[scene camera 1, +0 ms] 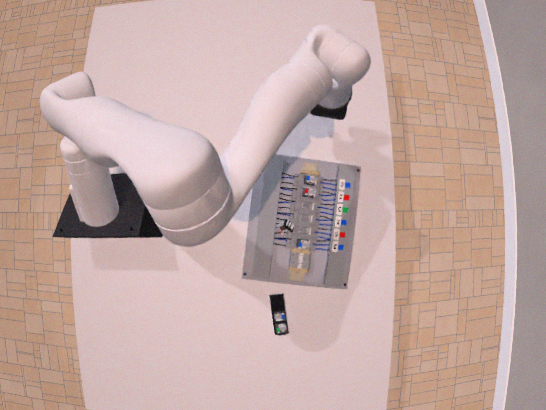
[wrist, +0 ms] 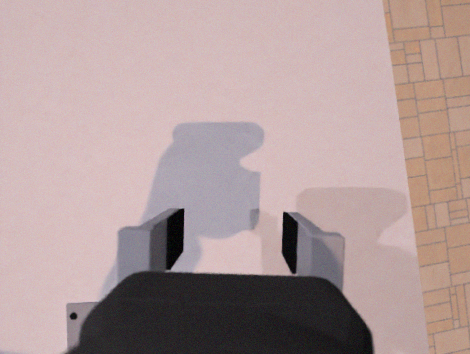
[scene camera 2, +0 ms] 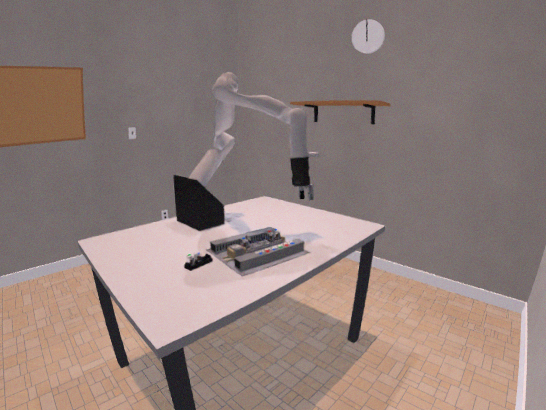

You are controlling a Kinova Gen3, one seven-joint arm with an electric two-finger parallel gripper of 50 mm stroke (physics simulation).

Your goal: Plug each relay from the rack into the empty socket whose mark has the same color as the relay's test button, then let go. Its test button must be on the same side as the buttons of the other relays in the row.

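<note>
My gripper is open and empty, high above the table beyond the K1 end of the board; its fingers are hidden in scene camera 1. In scene camera 1, the sockets K3, K4 and K5 are empty, with green, blue and red marks. Relays in K1, K2 and K6 have buttons on the left. A relay with a red part lies tipped on the wires left of K5. The rack holds a blue-button relay and a green-button relay.
Grey wire ducts flank the socket row, with the colored marks on the right duct. The arm's black base stands on the table's left side. The arm spans the upper middle of scene camera 1.
</note>
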